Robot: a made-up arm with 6 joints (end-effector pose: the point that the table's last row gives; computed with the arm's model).
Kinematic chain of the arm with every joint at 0, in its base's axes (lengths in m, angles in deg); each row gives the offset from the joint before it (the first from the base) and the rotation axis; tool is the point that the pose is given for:
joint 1: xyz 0 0 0.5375 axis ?
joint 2: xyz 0 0 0 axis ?
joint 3: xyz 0 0 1.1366 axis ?
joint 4: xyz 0 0 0 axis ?
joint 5: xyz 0.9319 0 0 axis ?
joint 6: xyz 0 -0.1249 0 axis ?
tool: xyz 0 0 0
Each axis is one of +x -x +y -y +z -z.
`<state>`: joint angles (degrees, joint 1 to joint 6).
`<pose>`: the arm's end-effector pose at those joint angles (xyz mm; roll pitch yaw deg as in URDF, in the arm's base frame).
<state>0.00 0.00 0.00 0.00 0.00 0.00</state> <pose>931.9 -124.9 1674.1 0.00 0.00 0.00</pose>
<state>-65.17 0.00 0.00 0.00 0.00 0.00</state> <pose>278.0 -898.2 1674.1 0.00 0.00 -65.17</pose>
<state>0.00 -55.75 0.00 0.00 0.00 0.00</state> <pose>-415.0 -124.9 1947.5 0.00 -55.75 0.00</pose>
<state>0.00 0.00 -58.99 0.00 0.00 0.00</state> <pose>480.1 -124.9 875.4 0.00 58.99 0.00</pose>
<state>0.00 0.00 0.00 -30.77 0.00 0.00</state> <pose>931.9 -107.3 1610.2 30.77 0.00 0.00</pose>
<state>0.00 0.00 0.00 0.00 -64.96 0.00</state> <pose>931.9 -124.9 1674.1 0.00 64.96 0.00</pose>
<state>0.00 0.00 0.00 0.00 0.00 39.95</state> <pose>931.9 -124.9 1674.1 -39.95 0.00 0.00</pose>
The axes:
joint 1: +z
joint 2: +y
joint 3: -y
joint 4: -x
joint 5: -y
joint 6: -x

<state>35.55 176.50 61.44 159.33 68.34 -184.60</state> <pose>-300.1 -70.9 -1459.8 -166.80 -1.95 -163.61</pose>
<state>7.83 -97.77 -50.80 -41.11 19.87 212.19</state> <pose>-413.4 -151.8 1009.0 -149.84 -59.57 -18.35</pose>
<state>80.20 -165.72 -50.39 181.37 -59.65 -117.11</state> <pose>-238.2 -645.2 279.6 116.52 -5.03 -100.99</pose>
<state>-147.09 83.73 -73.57 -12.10 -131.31 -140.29</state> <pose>-284.6 -38.7 326.2 107.96 -68.80 -121.28</pose>
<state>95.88 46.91 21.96 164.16 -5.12 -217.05</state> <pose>-292.6 1668.2 951.8 52.32 20.02 94.39</pose>
